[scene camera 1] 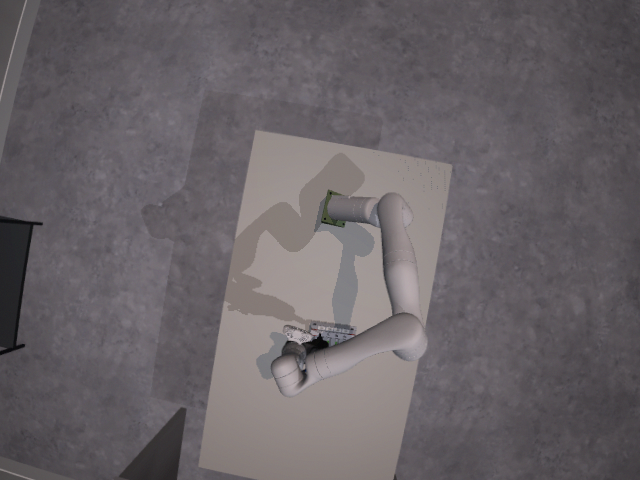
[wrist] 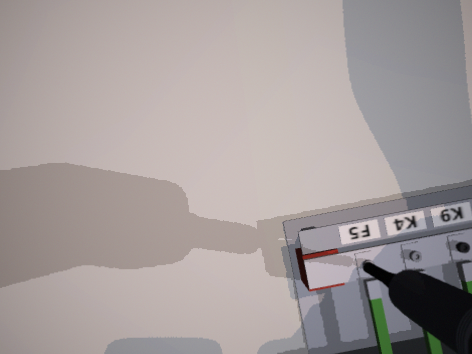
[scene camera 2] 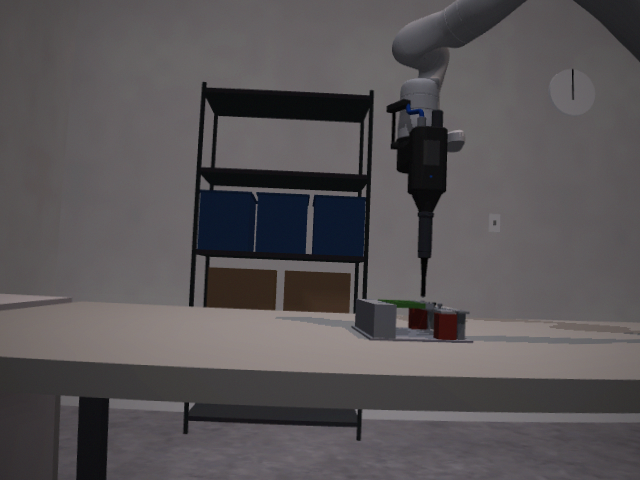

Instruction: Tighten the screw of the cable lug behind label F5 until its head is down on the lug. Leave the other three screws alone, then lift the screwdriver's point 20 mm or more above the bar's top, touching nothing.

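Frame: origin at the arm's base, x ahead, y left, z up, level; millimetres.
Seen in the pictures: hand at its tool point: [scene camera 1: 320, 334] [wrist: 367, 266] [scene camera 2: 423, 297]; arm's base at its link origin: [scene camera 1: 336, 208].
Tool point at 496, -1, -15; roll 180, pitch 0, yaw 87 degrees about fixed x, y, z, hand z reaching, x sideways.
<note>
Offsets run from my tool point to a thing's top centre, as dx, dy, dz. "*": to the spot under its first point. Level surfaces: height alone.
The screwdriver [scene camera 2: 427, 235] [wrist: 430, 300] points down, nearly upright, at the terminal block. Its thin black point {* +1, +3, +13} [scene camera 2: 423, 289] [wrist: 368, 265] is over the lug behind label F5 {-21, +3, -13} [wrist: 359, 232] and covers most of that lug's screw in the wrist view. I cannot tell whether the point touches the screw or how high the screw's head stands. The K4 screw {+1, +35, -5} [wrist: 415, 256] shows a round grey head beside it. The K9 screw {+1, +67, -5} [wrist: 462, 247] looks dark. The fourth screw does not show in the wrist view. The bar {* +2, -22, -13} [wrist: 330, 272] runs under the lugs. The tool has no fingers.
Green cables [wrist: 381, 325] [scene camera 2: 403, 303] lead away from the lugs. Red blocks {* +5, +140, -34} [scene camera 2: 445, 326] and a grey block {* +101, +139, -27} [scene camera 2: 376, 319] stand on the base plate. The arm [scene camera 1: 356, 351] reaches over the table {dz -55} [scene camera 1: 310, 428]. A black shelf rack [scene camera 2: 369, 170] stands behind.
</note>
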